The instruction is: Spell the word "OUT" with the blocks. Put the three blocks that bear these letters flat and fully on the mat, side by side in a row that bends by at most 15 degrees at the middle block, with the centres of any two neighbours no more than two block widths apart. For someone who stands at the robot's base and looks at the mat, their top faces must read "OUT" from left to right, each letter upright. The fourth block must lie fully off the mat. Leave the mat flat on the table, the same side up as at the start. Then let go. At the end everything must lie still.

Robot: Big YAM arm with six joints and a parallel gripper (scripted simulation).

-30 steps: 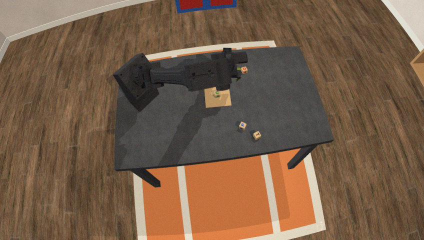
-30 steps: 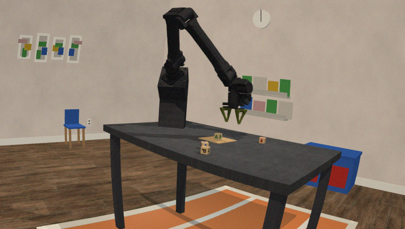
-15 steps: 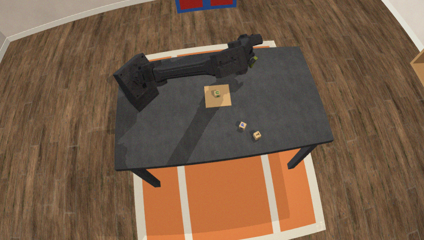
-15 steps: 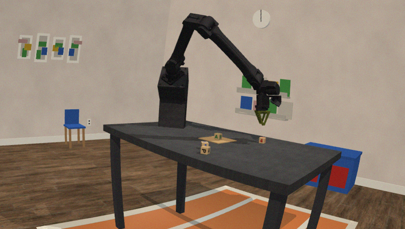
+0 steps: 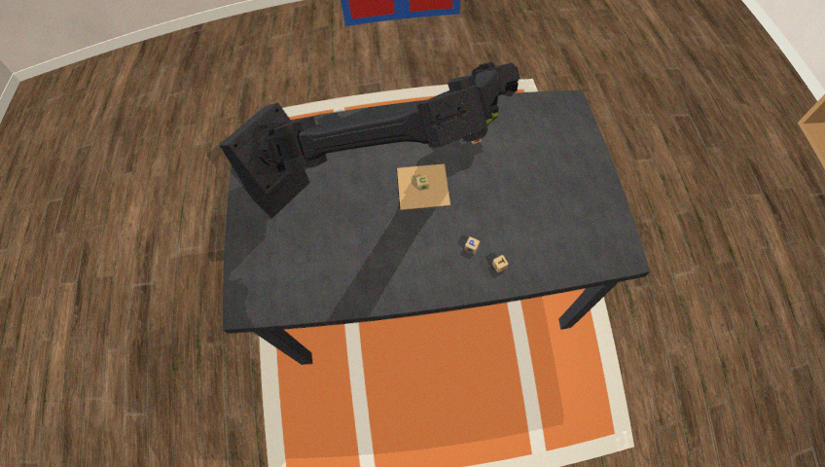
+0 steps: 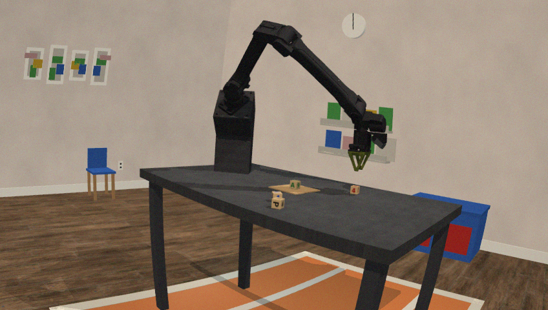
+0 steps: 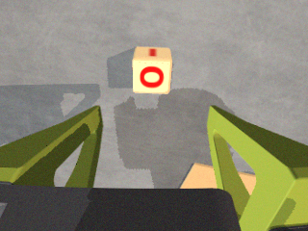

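Right now my hand is 1 cm past the O block and 9 cm above it. From my hand the other things lie so: green-lettered block: 22 cm behind, 9 cm to the right, 8 cm below; then P block: 18 cm behind, 32 cm to the right, 9 cm below; then tan mat: 22 cm behind, 9 cm to the right, 10 cm below.
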